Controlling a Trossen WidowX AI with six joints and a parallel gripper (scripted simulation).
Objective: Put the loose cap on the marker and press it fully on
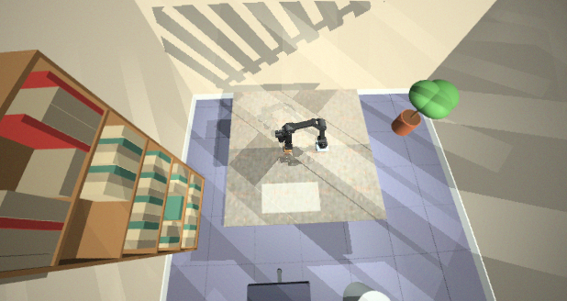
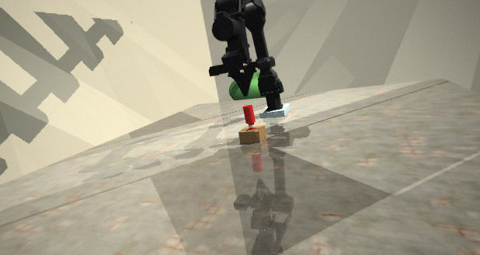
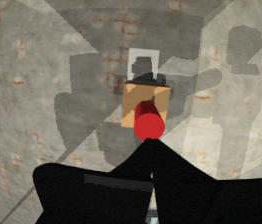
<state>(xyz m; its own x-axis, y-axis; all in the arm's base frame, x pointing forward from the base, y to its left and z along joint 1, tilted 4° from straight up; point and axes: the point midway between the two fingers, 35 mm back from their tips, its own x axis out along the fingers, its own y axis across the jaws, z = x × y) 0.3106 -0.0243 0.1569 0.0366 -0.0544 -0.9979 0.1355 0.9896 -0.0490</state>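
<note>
Right now the red cap is 50 mm below my gripper tip. Also, from my gripper tip: brown holder block (120 mm below); red marker (60 mm below).
</note>
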